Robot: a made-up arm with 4 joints.
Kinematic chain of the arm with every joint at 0, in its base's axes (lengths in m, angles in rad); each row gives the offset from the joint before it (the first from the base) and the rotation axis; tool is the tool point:
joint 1: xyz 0 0 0.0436 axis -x
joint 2: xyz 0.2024 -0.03 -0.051 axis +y
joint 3: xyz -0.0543 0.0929 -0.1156 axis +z
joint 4: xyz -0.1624 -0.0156 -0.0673 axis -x
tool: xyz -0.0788 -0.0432 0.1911
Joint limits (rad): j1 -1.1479..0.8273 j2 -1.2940..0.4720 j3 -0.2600..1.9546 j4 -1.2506..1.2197
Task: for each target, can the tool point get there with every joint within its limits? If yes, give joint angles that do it. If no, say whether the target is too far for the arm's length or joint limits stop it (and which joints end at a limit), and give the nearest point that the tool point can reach.
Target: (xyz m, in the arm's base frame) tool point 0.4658 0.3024 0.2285
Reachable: no: joint limits stop it (at a limit: joint 1, joint 2, joint 3, joint 4) | nearest point 0.4231 0.0379 0.1897 | short by 0.271 m
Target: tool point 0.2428 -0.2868 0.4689
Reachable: no: joint limits stop it (at a limit: joint 1, joint 2) | nearest point 0.3054 -0.1819 0.1876 | short by 0.307 m
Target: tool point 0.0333 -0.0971 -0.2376
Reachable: yes | joints -0.3435 -0.4525 0.2921 -0.8482
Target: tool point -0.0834 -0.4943 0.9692
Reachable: no: too far | nearest point 0.0264 -0.2086 0.1656 | short by 0.860 m
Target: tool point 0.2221 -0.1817 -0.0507
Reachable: yes | joints -0.1284 0.2572 1.4260 -0.3050
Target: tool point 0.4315 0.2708 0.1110
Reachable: no: joint limits stop it (at a limit: joint 1, joint 2, joint 3) | nearest point 0.4203 0.0382 0.1901 | short by 0.246 m
